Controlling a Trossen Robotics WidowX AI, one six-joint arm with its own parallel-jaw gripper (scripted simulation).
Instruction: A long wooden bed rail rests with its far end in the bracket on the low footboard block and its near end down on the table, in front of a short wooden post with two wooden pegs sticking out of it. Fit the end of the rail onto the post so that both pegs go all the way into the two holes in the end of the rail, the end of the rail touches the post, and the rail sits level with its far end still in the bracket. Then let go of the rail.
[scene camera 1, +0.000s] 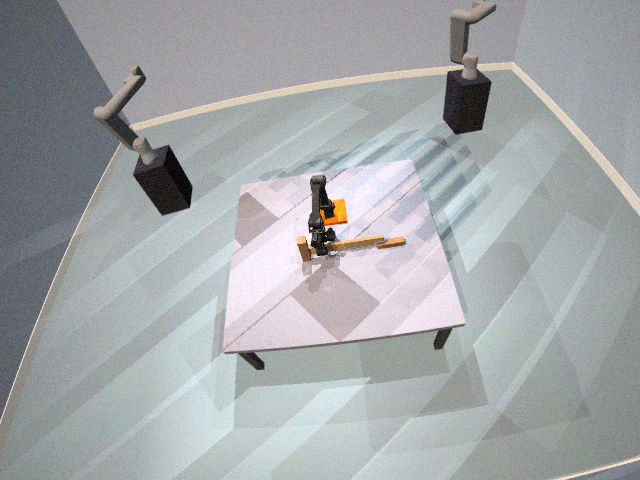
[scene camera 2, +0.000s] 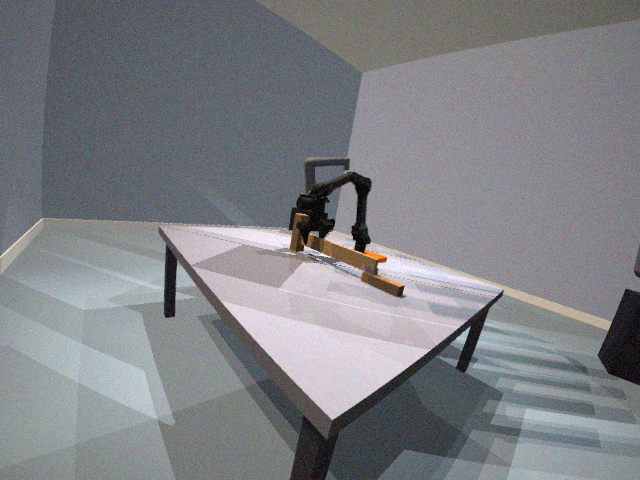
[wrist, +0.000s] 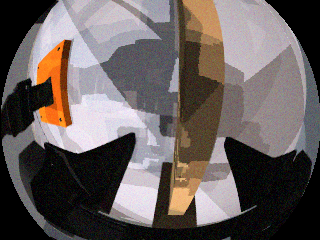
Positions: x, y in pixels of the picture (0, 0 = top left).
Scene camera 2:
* wooden rail: 349, 256
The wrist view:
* my gripper: 183, 140
